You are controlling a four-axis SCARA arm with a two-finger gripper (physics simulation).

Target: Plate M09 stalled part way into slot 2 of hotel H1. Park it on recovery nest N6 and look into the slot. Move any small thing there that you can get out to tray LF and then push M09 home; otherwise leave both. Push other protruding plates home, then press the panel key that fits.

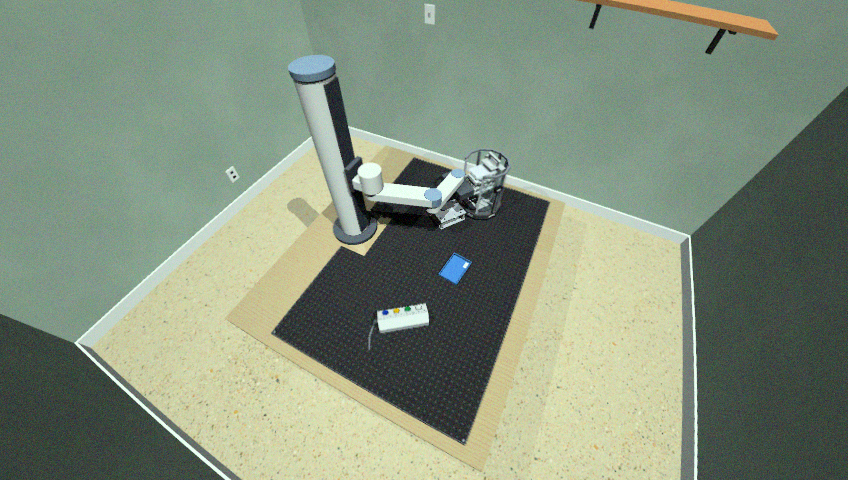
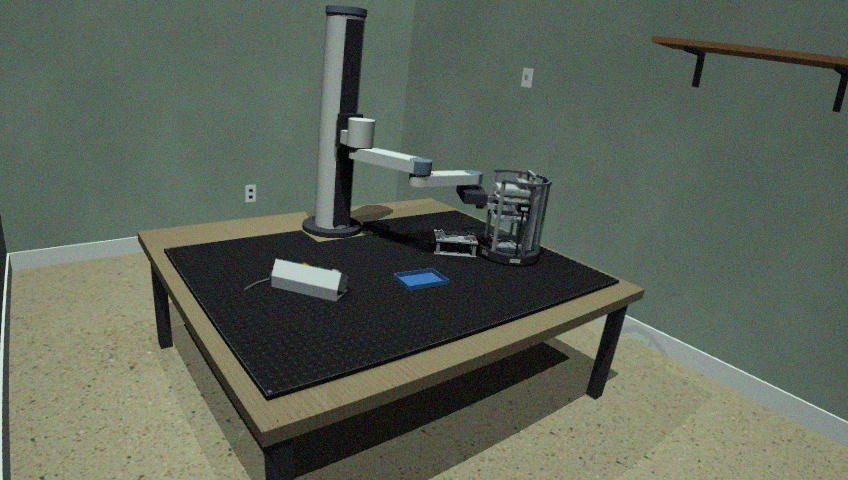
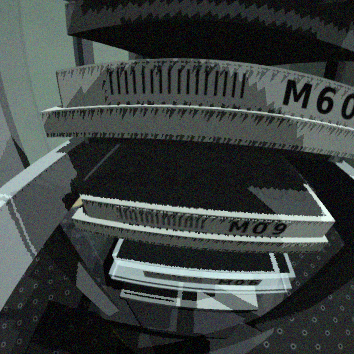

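Observation:
Hotel H1 is a round, open cage. My gripper is at its open side, with a finger along each side of plate M09; it is shut on this plate. M09 lies below plate M60 and above a clear-edged plate whose label seems to read M06. How deep M09 sits is hard to tell. A low pale stand, perhaps nest N6, has no readable label. Blue tray LF shows a small white patch. No small thing can be made out in slot 2.
A white key panel with blue, yellow, green and white keys and a cable lies toward the front. The stand is beside the hotel, under the forearm. The arm's column rises at the back left. Cage posts flank the hotel's plates.

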